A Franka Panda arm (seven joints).
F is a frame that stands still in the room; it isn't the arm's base.
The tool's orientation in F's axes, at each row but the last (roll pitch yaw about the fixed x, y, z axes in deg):
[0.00 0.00 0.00]
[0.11 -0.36 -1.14]
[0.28 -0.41 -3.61]
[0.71 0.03 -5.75]
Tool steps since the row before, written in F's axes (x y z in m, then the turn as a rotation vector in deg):
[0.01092 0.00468 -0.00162 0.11 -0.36 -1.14]
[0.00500 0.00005 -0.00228 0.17 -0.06 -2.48]
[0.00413 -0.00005 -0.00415 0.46 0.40 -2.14]
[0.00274 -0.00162 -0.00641 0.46 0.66 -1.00]
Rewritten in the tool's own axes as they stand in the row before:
[0.01092 0.00468 -0.00162 0.11 -0.36 -1.14]
[0.00498 0.00015 -0.00231 0.16 -0.06 -2.48]
[0.00410 0.00019 -0.00418 0.42 0.42 -2.15]
[0.00289 -0.00142 -0.00639 0.39 0.69 -1.01]

